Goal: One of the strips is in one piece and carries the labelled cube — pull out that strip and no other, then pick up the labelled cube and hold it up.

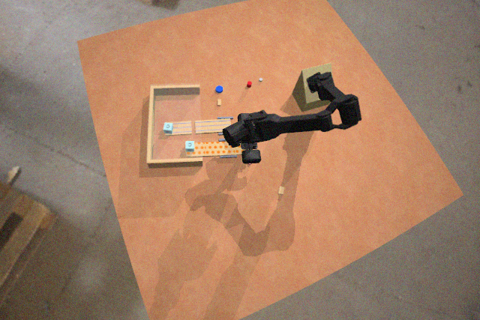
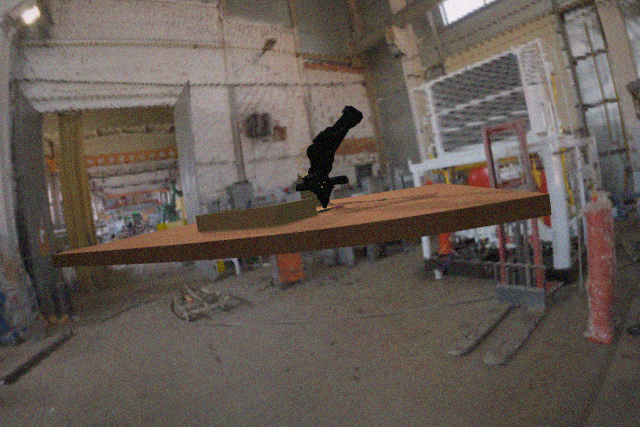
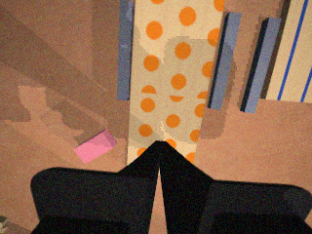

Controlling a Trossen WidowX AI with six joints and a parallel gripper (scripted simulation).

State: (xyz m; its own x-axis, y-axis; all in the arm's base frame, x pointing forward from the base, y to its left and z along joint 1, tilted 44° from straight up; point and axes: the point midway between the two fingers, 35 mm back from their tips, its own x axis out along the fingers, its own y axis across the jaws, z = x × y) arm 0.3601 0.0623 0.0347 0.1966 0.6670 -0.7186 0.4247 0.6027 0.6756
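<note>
My gripper tip is 20 mm short of the pink block and 50 mm to the right of it. The rest, counted from my gripper tip: blue disc 40 mm behind, 280 mm to the right; then red cylinder 170 mm behind, 240 mm to the right, 10 mm above; then orange-dotted strip 90 mm ahead, 40 mm to the right.
</note>
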